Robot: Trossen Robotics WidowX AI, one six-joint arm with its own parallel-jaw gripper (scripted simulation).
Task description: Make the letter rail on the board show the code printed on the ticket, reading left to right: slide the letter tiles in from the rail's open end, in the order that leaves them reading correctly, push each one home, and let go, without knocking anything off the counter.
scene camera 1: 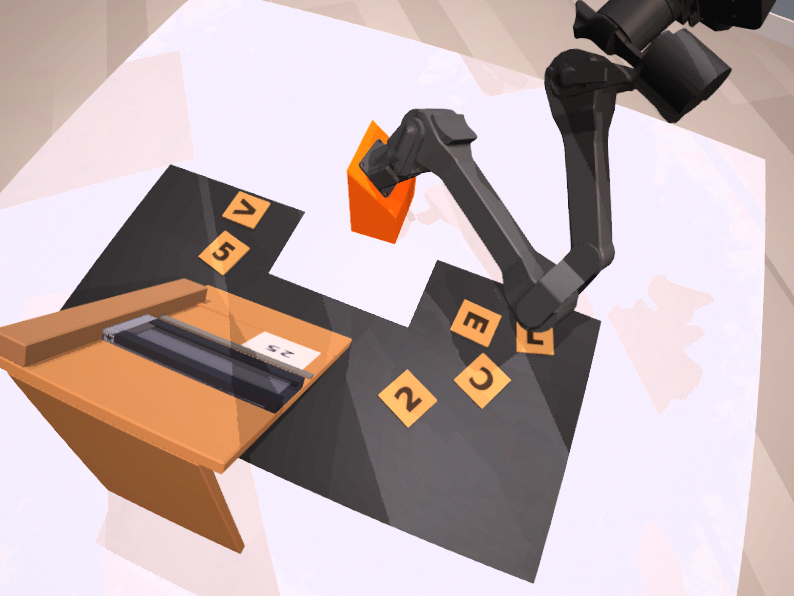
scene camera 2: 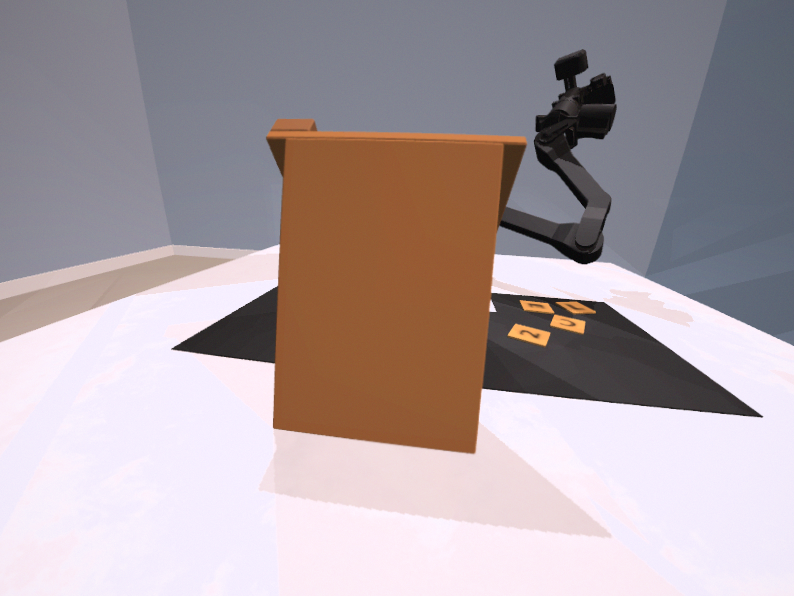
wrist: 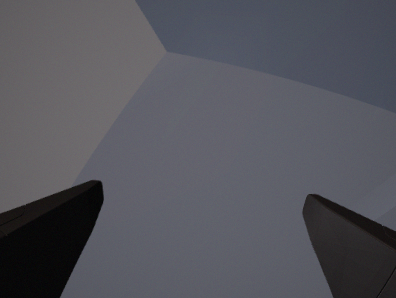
My gripper is open and holds nothing. Also in view: a tile marked 5, a white ticket, a tile marked 2, a v tile, a sloped wooden board and a black mat.
My gripper also shows in the wrist view.
